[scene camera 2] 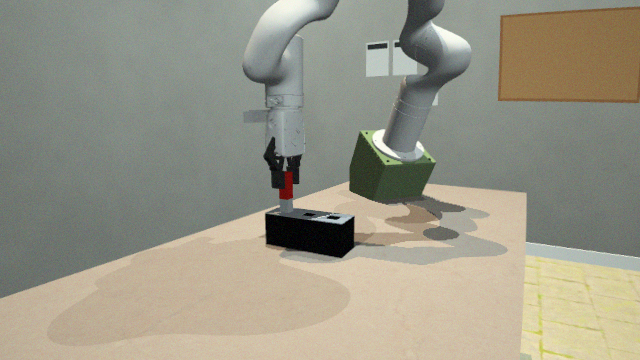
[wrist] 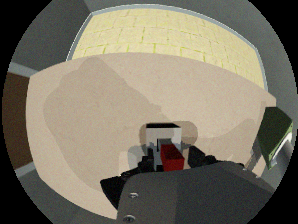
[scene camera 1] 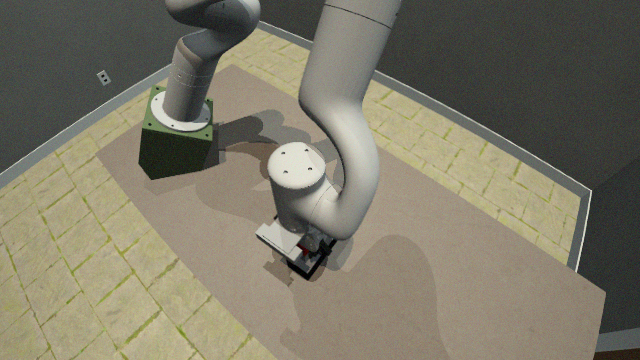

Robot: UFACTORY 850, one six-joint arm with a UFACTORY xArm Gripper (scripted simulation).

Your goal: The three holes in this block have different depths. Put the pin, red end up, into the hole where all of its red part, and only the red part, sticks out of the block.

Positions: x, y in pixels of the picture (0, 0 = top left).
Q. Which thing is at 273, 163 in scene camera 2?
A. My gripper.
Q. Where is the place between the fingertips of my gripper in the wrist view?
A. At 171, 156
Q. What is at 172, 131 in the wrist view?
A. A black block.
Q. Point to a black block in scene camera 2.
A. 332, 234
